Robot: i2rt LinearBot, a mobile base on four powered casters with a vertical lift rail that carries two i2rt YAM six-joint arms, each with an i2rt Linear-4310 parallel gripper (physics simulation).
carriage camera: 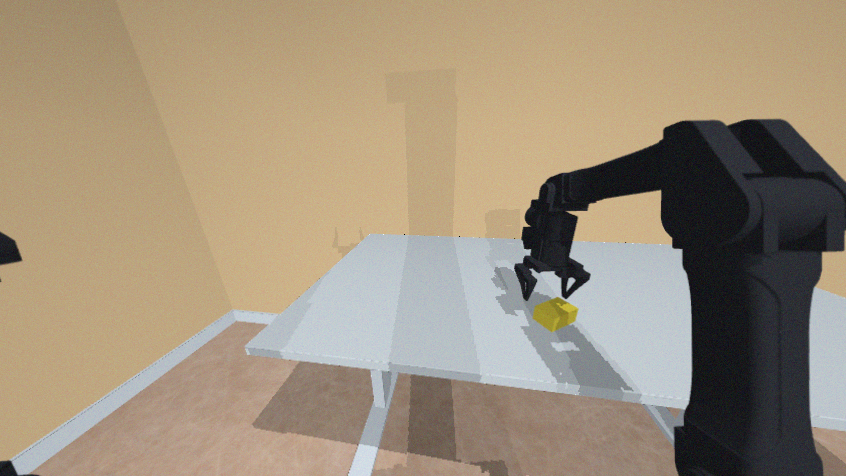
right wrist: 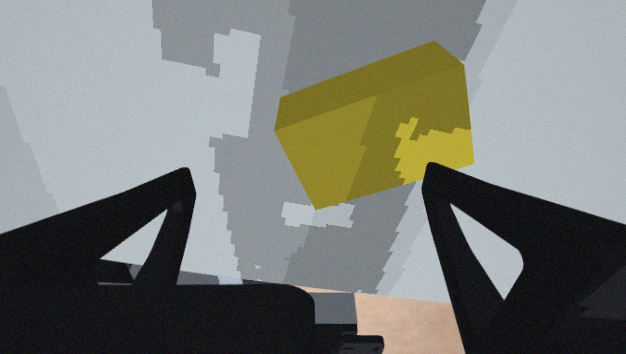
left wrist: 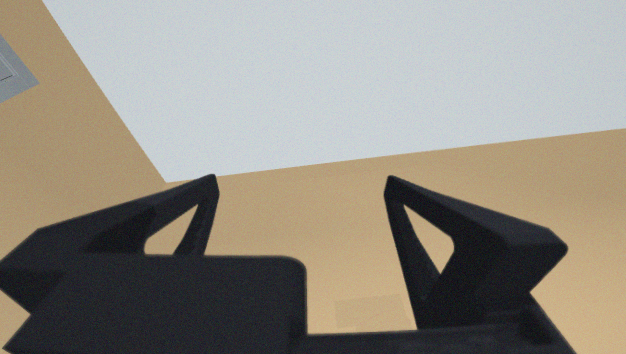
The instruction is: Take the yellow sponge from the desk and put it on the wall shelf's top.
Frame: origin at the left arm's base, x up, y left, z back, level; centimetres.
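Seen in the pictures: left gripper, fingertip midpoint: (left wrist: 302,184); right gripper, fingertip midpoint: (carriage camera: 544,298) (right wrist: 308,178).
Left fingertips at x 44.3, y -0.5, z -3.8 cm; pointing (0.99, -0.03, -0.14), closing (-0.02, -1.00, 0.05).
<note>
A point is followed by its place in that frame.
The yellow sponge (carriage camera: 554,314) {z -32.6, x 6.7, y -63.7 cm} (right wrist: 370,130) {z -36.1, x 6.7, y -65.2 cm} is a block lying on the white desk (carriage camera: 349,307) {z -43.5, x 2.9, y -13.4 cm} (right wrist: 100,110) {z -35.1, x 2.9, y -50.4 cm}, right of the middle in the carriage view. My right gripper (carriage camera: 547,297) {z -35.2, x 9.2, y -62.4 cm} (right wrist: 308,178) {z -35.2, x 9.2, y -62.4 cm} is open and empty, pointing down just above and behind the sponge. In the right wrist view the sponge lies ahead of the fingertips and toward the right one, which overlaps its near edge in the picture. My left gripper (left wrist: 302,184) {z -3.8, x 44.3, y -0.5 cm} is open and empty, facing the wall and a pale surface. The wall shelf does not show for certain in these views.
A tan wall (carriage camera: 283,148) {z -118.3, x 45.9, y 33.4 cm} (left wrist: 280,225) {z -112.4, x 121.1, y 5.0 cm} rises behind the desk. A large pale flat surface (left wrist: 350,75) {z -39.9, x 174.6, y -32.8 cm} fills the upper left wrist view, with a grey framed panel (left wrist: 15,75) {z -33.4, x 135.1, y 117.0 cm} at far left. The brown floor (carriage camera: 177,390) {z -78.8, x -69.1, y 90.3 cm} (right wrist: 405,320) {z 120.5, x -69.1, y -116.4 cm} shows past the desk's front edge.
</note>
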